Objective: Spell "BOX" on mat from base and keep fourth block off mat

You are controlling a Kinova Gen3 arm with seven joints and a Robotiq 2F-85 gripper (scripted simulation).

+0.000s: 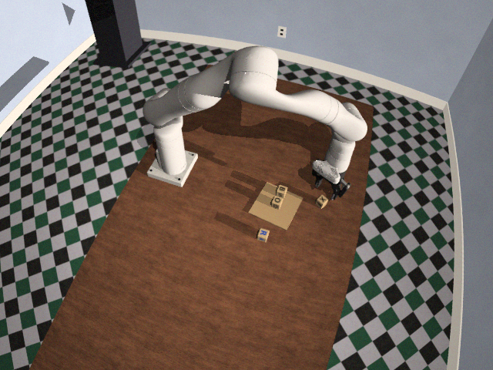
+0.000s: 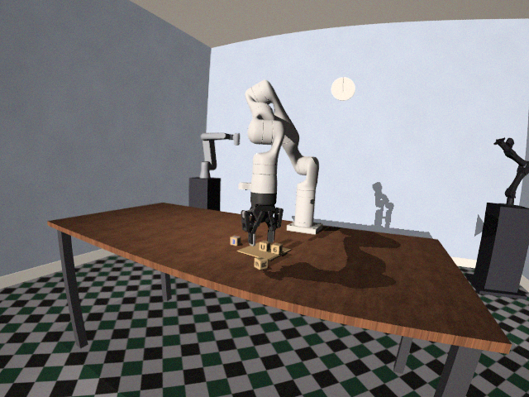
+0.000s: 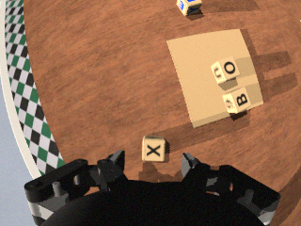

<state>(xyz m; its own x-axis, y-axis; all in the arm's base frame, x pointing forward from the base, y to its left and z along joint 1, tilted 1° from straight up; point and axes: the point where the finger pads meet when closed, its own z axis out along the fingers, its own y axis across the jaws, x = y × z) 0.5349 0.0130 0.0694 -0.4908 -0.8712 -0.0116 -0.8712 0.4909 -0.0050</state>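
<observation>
The tan mat lies 150 mm behind my hand, 50 mm to the right of it and 90 mm below it.
</observation>
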